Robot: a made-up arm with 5 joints. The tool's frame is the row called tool. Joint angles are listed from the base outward.
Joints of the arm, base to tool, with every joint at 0 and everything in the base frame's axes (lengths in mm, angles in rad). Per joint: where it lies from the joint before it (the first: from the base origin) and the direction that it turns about. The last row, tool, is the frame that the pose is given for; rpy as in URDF.
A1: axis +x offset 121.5 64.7 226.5
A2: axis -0.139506 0.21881 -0.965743 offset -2.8 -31 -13.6
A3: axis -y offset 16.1 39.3 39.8
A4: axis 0.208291 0.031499 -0.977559 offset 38.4 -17.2 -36
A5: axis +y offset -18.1 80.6 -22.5
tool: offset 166.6 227.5 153.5 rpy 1.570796 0 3.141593
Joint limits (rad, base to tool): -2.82..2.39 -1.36..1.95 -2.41..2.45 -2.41..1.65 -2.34..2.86
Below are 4 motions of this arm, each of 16 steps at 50 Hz.
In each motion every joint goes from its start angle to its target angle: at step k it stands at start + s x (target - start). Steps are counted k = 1, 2, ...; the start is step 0. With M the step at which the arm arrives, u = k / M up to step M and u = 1 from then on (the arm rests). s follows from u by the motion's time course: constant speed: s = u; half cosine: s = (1 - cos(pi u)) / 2; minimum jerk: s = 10 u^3 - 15 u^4 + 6 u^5.
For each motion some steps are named. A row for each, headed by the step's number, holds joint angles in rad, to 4 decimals.
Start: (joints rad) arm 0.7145 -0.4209 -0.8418 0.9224 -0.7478
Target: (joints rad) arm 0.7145 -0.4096 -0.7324 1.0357 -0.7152
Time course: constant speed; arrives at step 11
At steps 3, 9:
3: 0.7145 -0.4178 -0.8120 0.9533 -0.7389
9: 0.7145 -0.4117 -0.7523 1.0151 -0.7211

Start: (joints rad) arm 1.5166 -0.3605 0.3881 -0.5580 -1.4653
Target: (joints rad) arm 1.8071 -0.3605 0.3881 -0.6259 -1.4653
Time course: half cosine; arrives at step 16
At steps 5, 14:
5: 1.5812 -0.3605 0.3881 -0.5731 -1.4653
14: 1.7960 -0.3605 0.3881 -0.6233 -1.4653

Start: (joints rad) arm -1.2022 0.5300 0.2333 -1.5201 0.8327
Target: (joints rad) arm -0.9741 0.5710 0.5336 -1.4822 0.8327
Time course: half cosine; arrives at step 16
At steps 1, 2, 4, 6, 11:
1: -1.2000 0.5304 0.2362 -1.5197 0.8327
2: -1.1935 0.5316 0.2447 -1.5187 0.8327
4: -1.1688 0.5360 0.2773 -1.5145 0.8327
6: -1.1318 0.5427 0.3260 -1.5084 0.8327
11: -1.0248 0.5619 0.4669 -1.4906 0.8327

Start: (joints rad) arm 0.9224 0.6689 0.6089 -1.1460 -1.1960
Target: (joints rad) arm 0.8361 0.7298 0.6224 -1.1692 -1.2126
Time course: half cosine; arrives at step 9
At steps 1, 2, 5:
1: 0.9198 0.6707 0.6093 -1.1467 -1.1965
2: 0.9123 0.6760 0.6105 -1.1487 -1.1979
5: 0.8718 0.7046 0.6168 -1.1596 -1.2057

